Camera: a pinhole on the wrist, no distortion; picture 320 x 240 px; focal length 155.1 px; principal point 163.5 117.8 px. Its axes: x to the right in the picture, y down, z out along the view. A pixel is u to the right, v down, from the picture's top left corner.
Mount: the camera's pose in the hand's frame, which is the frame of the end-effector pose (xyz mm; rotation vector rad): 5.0 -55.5 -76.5 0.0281 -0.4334 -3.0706
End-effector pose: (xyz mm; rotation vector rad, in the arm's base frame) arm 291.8 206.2 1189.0 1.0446 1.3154 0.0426
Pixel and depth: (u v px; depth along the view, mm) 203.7 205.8 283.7
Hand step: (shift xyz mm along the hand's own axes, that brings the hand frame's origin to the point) -69.1 -134.8 239.8
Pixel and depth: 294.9 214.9 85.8
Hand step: -67.6 -86.5 19.9
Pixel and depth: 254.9 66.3 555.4
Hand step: -342.0 261.1 402.0
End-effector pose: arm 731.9 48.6 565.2 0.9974 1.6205 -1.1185
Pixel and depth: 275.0 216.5 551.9
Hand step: -391.2 -257.1 546.2
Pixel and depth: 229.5 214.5 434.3
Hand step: -179.7 -203.4 413.5
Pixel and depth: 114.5 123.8 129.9
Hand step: 43.1 -22.7 50.2
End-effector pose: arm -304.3 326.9 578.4 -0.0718 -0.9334 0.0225
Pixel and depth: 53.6 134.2 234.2
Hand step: 166.2 -7.5 157.4
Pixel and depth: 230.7 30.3 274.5
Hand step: -126.1 164.0 142.9
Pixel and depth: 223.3 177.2 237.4
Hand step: -88.6 -81.1 175.7
